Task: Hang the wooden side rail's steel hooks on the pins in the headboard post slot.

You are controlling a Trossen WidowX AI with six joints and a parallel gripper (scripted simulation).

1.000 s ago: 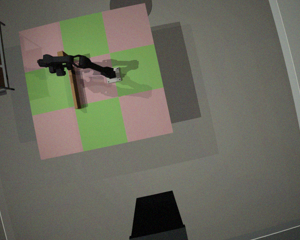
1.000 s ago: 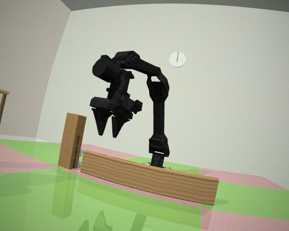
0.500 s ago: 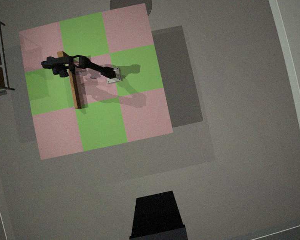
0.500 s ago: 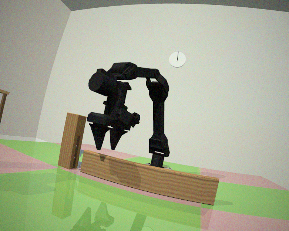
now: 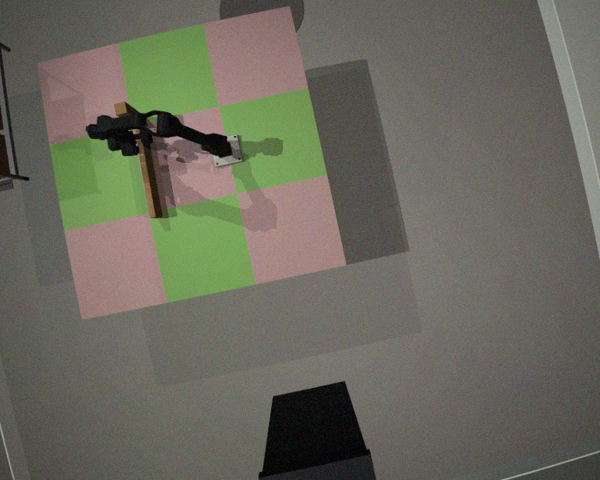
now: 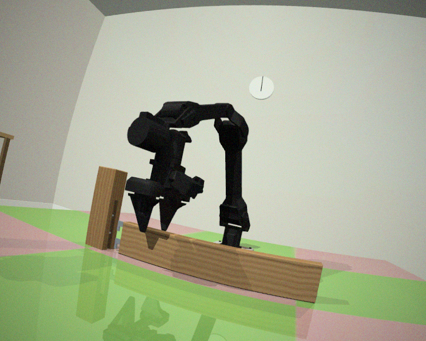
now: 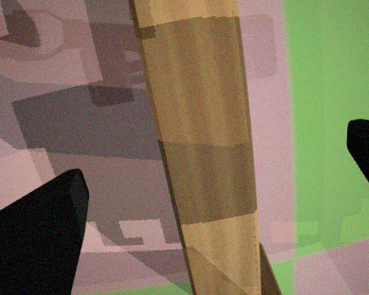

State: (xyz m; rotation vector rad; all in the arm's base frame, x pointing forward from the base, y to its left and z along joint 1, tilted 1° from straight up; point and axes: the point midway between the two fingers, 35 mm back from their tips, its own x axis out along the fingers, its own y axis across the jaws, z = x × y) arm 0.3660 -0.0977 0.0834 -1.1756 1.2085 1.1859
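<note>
The headboard post lies 13 cm to the right of my gripper tip and 2 cm above it.
</note>
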